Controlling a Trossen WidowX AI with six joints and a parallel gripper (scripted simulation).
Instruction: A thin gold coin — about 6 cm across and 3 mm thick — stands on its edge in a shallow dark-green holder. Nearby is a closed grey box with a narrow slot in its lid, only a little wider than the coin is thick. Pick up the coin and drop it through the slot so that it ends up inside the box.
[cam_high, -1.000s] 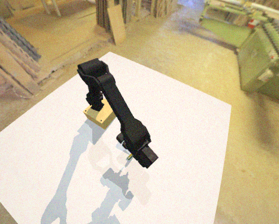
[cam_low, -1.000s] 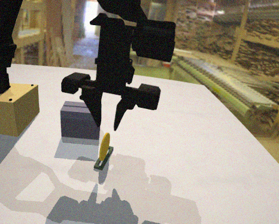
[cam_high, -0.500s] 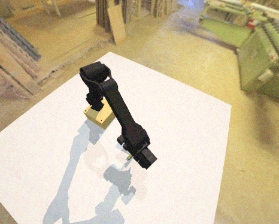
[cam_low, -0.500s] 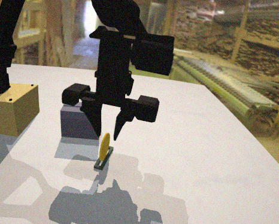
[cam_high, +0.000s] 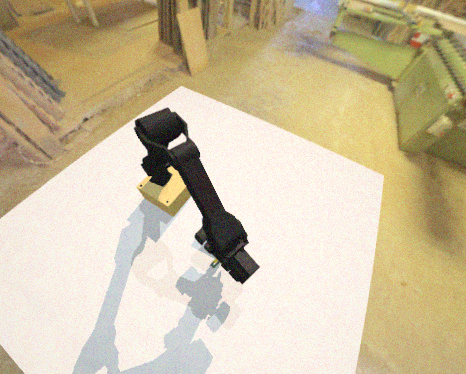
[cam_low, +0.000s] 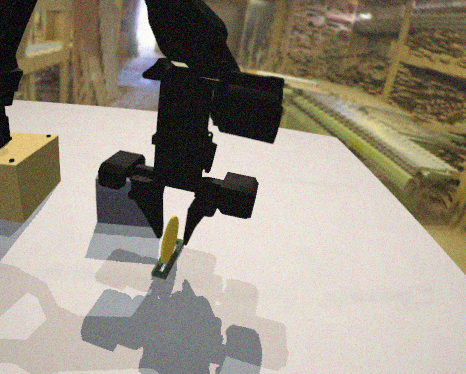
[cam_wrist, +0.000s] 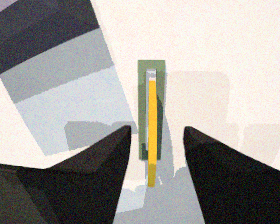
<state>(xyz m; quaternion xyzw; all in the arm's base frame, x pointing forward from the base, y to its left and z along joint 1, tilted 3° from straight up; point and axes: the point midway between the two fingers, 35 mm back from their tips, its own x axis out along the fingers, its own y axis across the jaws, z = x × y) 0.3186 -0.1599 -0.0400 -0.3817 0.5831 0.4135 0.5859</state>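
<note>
Right now the gold coin is right at my gripper tip.
</note>
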